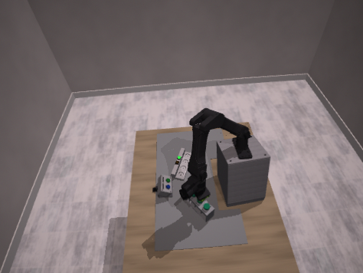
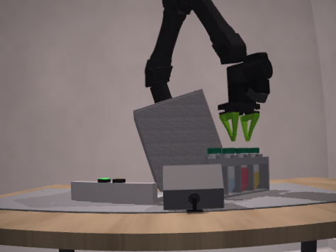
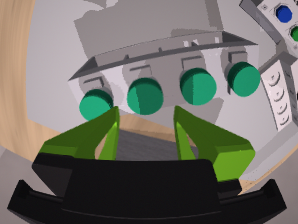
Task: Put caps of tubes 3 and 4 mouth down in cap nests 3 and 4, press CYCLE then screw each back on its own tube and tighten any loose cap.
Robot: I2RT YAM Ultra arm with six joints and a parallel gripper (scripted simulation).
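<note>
Right now the green ready key is 180 mm ahead of my hand, 160 mm to the right of it and 80 mm below it. Round my hand: blue cycle key 180 mm ahead, 120 mm to the right, 80 mm below.
</note>
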